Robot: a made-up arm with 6 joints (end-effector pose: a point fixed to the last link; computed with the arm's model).
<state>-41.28 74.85 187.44 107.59 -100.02 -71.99</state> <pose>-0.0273 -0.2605 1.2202 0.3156 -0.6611 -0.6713 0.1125</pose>
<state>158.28 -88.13 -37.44 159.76 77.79 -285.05</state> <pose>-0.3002 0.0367 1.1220 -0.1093 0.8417 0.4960 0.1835</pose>
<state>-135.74 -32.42 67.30 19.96 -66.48 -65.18</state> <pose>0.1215 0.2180 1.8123 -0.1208 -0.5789 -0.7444 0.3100</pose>
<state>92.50 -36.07 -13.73 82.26 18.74 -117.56</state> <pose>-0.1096 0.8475 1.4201 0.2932 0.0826 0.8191 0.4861</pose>
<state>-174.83 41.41 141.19 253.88 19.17 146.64</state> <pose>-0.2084 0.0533 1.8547 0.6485 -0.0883 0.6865 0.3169</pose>
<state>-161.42 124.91 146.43 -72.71 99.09 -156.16</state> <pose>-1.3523 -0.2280 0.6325 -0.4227 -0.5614 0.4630 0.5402</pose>
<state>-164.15 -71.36 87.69 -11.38 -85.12 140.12</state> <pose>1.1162 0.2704 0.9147 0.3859 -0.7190 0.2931 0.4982</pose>
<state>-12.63 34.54 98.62 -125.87 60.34 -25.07</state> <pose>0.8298 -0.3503 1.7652 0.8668 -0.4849 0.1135 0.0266</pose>
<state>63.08 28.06 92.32 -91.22 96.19 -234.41</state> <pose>0.5062 0.4969 1.7222 0.2511 -0.0106 -0.2511 0.9348</pose>
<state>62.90 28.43 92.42 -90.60 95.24 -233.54</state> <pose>0.5112 0.5009 1.7240 0.2399 -0.0182 -0.2519 0.9374</pose>
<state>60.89 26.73 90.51 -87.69 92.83 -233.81</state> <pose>0.5206 0.4677 1.7442 0.2326 -0.0543 -0.2742 0.9315</pose>
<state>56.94 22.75 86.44 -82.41 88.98 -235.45</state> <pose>0.5262 0.3946 1.7823 0.2258 -0.1192 -0.3172 0.9133</pose>
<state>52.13 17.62 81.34 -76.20 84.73 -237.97</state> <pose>0.5167 0.3057 1.8246 0.2140 -0.1943 -0.3653 0.8849</pose>
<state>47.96 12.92 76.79 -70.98 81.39 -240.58</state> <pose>0.4946 0.2306 1.8569 0.2009 -0.2560 -0.4026 0.8555</pose>
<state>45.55 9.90 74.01 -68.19 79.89 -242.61</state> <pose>0.4740 0.1859 1.8728 0.1974 -0.2896 -0.4222 0.8360</pose>
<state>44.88 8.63 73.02 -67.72 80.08 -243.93</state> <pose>0.4628 0.1678 1.8756 0.2066 -0.2978 -0.4274 0.8282</pose>
